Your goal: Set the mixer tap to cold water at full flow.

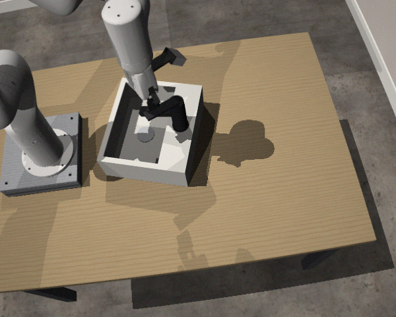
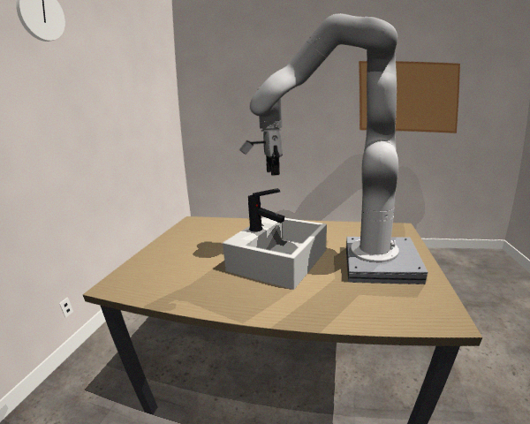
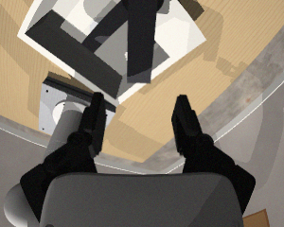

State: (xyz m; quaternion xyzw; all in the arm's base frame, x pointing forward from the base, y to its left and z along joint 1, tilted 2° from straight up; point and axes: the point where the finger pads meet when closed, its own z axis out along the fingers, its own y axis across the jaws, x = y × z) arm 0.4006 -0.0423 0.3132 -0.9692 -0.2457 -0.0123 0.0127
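Now: hand 90 mm above the lever, 30 mm short of it and 10 mm to the right of it. Round my hand: white sink basin: 320 mm below, 70 mm to the left, 40 mm behind.
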